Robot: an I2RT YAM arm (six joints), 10 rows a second.
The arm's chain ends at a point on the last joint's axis. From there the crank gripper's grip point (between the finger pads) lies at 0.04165 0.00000 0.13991 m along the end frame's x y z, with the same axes.
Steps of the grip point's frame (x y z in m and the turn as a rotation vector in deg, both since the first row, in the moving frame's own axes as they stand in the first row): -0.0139 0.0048 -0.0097 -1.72 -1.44 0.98; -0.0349 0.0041 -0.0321 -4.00 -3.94 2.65; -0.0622 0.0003 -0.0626 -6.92 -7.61 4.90; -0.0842 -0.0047 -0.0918 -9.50 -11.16 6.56
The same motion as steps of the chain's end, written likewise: -0.0103 -0.0001 -0.0106 -1.72 -1.44 0.98; -0.0249 -0.0074 -0.0342 -4.00 -3.94 2.65; -0.0425 -0.0196 -0.0656 -6.92 -7.61 4.90; -0.0549 -0.0314 -0.0949 -9.50 -11.16 6.56
